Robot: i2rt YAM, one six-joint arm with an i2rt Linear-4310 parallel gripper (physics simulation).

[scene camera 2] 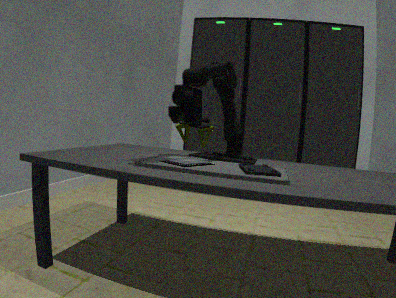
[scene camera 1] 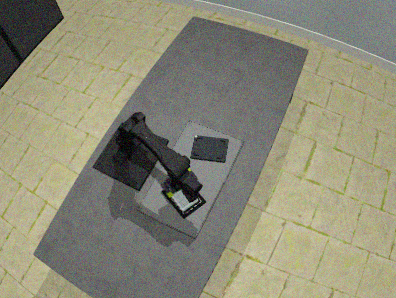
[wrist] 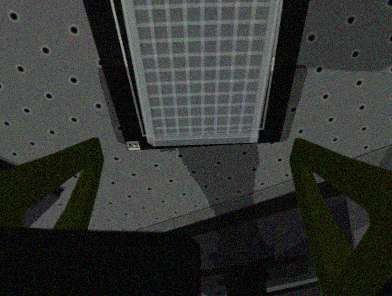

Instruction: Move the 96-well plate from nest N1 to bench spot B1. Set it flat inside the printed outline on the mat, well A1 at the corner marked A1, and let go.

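Places are measured from the arm's base along level axes (x left, y back, z up), in metres.
Pixels of known places: gripper, fingertip midpoint: [scene camera 2: 194,144] [wrist: 196,148]; arm's base, origin of the base link: [scene camera 2: 231,157] [scene camera 1: 129,147] [wrist: 243,271].
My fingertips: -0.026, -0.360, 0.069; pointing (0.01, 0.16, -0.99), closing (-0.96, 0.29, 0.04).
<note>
For each thing: its top centre in the pictures, then the offset to it from my fingertips, as dx, dy, dz. Level surfaces: height alone.
- pale 96-well plate, middle of its top: [wrist: 202,69] [scene camera 2: 189,158] [scene camera 1: 182,194] -0.010, -0.013, -0.052
- small white corner mark, middle of its top: [wrist: 133,145] +0.065, +0.043, -0.066
- dark nest N1, middle of its top: [scene camera 2: 259,166] [scene camera 1: 209,147] +0.250, +0.030, -0.050
- light perforated mat, its level: dz -0.068
- grey table, its level: dz -0.081
The pale 96-well plate [scene camera 1: 182,198] [wrist: 200,75] lies on the black bench spot B1 [scene camera 1: 185,216] [wrist: 107,45]. White outline lines show along both its long sides in the wrist view; its near short end hides any line there. A small white corner mark [wrist: 133,145] is at the near left, too blurred to read. Which corner holds well A1 cannot be told. My gripper [scene camera 2: 193,145] [wrist: 196,148] is open and raised above the plate, its yellow fingers apart and clear of it. The dark nest N1 [scene camera 1: 210,149] [scene camera 2: 260,170] holds no visible plate.
The light perforated mat [scene camera 1: 220,175] [wrist: 45,100] bears the nest and B1 on the grey table [scene camera 1: 235,75] [scene camera 2: 90,157]. The arm's black base plate [scene camera 1: 107,165] is beside the mat. Dark cabinets [scene camera 2: 275,90] stand behind the table.
</note>
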